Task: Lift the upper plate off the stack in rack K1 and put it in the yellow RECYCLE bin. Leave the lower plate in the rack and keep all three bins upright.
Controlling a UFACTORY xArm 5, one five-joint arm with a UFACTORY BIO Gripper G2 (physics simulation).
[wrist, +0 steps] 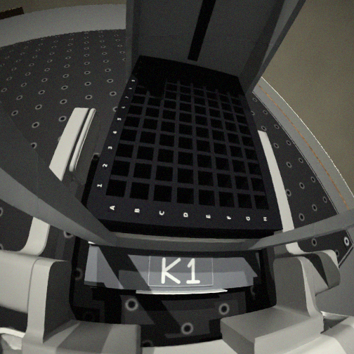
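Visible here are a black well plate (182, 158) and my gripper (175, 124).
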